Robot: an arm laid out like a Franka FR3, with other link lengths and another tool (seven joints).
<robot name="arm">
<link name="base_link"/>
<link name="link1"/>
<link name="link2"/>
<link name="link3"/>
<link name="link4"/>
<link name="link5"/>
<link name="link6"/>
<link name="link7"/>
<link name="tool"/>
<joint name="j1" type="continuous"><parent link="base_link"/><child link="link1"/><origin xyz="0 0 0.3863"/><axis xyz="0 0 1"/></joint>
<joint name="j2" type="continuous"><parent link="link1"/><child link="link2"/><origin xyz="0 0 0"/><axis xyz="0 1 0"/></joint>
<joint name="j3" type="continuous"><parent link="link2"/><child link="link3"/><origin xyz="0 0 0.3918"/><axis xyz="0 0 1"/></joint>
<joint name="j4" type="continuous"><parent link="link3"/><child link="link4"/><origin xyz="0.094 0 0"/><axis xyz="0 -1 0"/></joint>
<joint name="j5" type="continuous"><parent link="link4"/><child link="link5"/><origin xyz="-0.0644 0 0.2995"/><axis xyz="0 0 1"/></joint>
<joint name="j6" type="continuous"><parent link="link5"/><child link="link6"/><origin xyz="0 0 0"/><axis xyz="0 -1 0"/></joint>
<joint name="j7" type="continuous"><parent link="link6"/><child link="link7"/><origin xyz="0.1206 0 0"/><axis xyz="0 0 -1"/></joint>
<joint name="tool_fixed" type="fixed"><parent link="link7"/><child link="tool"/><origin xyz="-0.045 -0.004 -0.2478" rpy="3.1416 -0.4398 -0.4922"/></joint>
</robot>
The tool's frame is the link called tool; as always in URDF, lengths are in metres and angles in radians. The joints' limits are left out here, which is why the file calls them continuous.
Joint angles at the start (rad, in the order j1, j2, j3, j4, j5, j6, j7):
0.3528, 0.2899, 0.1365, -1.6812, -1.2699, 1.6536, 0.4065
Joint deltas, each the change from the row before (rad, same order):
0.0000, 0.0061, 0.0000, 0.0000, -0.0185, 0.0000, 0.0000
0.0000, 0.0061, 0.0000, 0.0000, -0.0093, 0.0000, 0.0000
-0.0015, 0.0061, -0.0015, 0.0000, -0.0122, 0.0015, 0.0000
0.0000, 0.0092, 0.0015, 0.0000, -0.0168, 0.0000, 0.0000
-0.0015, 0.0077, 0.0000, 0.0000, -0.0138, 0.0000, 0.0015
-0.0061, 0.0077, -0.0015, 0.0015, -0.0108, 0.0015, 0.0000
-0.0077, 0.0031, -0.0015, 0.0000, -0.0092, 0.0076, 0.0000
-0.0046, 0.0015, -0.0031, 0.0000, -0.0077, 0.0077, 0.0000
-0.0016, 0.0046, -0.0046, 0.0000, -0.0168, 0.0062, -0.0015
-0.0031, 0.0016, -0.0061, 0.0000, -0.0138, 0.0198, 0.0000
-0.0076, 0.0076, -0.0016, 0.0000, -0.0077, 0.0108, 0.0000
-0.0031, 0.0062, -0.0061, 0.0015, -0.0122, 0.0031, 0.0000
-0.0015, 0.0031, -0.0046, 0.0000, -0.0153, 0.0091, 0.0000
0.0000, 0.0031, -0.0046, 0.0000, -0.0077, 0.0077, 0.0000
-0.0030, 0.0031, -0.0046, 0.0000, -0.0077, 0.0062, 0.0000
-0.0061, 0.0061, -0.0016, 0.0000, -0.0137, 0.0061, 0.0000
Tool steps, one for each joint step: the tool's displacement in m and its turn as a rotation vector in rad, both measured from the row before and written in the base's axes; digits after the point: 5 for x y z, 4 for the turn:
0.00319, -0.00037, 0.00021, -0.0171, -0.0024, 0.0072
0.00208, 0.00002, -0.00168, -0.0096, 0.0016, 0.0037
0.00279, -0.00149, -0.00113, -0.0116, 0.0001, 0.0033
0.00340, 0.00082, -0.00208, -0.0162, 0.0015, 0.0083
0.00291, -0.00084, -0.00182, -0.0130, -0.0001, 0.0038
0.00330, -0.00403, -0.00189, -0.0103, 0.0010, -0.0017
0.00317, -0.00418, -0.00049, -0.0052, -0.0014, 0.0014
0.00263, -0.00316, 0.00024, -0.0039, -0.0024, 0.0025
0.00384, -0.00240, 0.00048, -0.0141, -0.0019, 0.0071
0.00515, -0.00161, 0.00058, -0.0041, -0.0049, 0.0145
0.00398, -0.00336, -0.00391, -0.0040, 0.0040, 0.0038
0.00324, -0.00450, -0.00070, -0.0117, -0.0008, -0.0007
0.00370, -0.00174, 0.00068, -0.0105, -0.0032, 0.0090
0.00254, -0.00096, -0.00076, -0.0051, -0.0002, 0.0059
0.00237, -0.00320, -0.00064, -0.0058, -0.0002, 0.0016
0.00351, -0.00346, -0.00152, -0.0106, 0.0010, 0.0040

